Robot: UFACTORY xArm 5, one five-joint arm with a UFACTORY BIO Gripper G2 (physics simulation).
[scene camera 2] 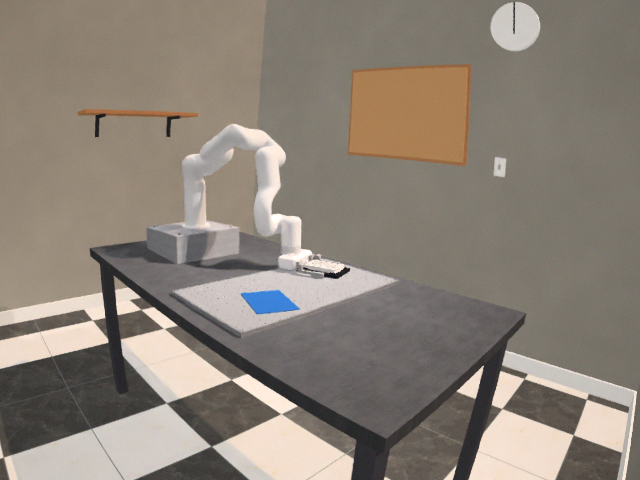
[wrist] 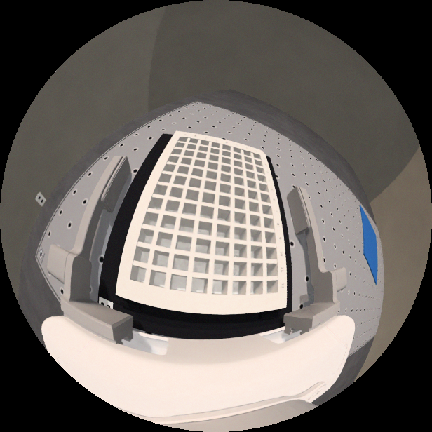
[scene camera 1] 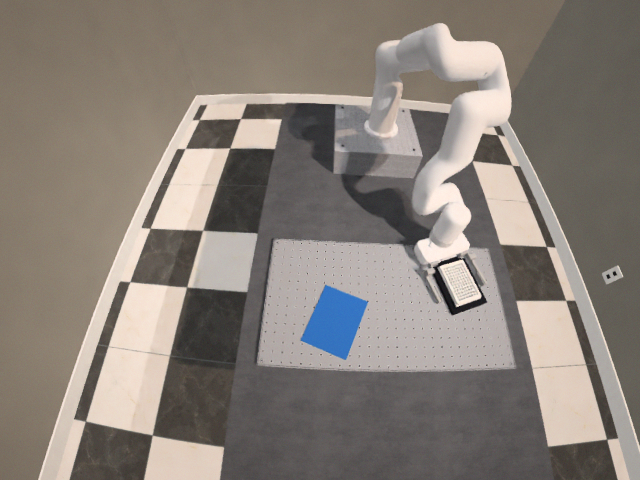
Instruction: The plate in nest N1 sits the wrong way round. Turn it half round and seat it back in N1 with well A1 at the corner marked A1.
Scene:
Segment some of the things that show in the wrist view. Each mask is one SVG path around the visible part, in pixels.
My gripper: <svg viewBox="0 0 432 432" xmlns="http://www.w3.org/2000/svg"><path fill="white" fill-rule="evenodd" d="M113 156L86 205L72 250L65 250L55 244L51 244L47 271L64 284L64 291L60 296L60 307L64 316L50 316L43 320L41 325L43 341L50 356L95 396L124 412L156 424L227 417L290 400L301 399L311 403L327 391L342 371L355 325L349 316L337 315L339 300L336 292L346 287L346 269L344 266L330 271L325 269L318 227L306 189L295 186L287 194L295 234L306 236L311 285L314 290L312 304L283 314L284 326L252 335L222 339L182 339L132 330L133 316L104 306L89 297L89 256L102 209L113 212L130 173L127 156Z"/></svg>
A white well plate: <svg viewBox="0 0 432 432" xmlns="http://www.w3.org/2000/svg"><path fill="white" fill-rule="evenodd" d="M175 130L175 133L170 138L168 144L166 144L151 171L135 208L123 246L115 295L149 306L189 313L255 313L286 307L287 280L283 229L274 182L266 155L260 149L238 142Z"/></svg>

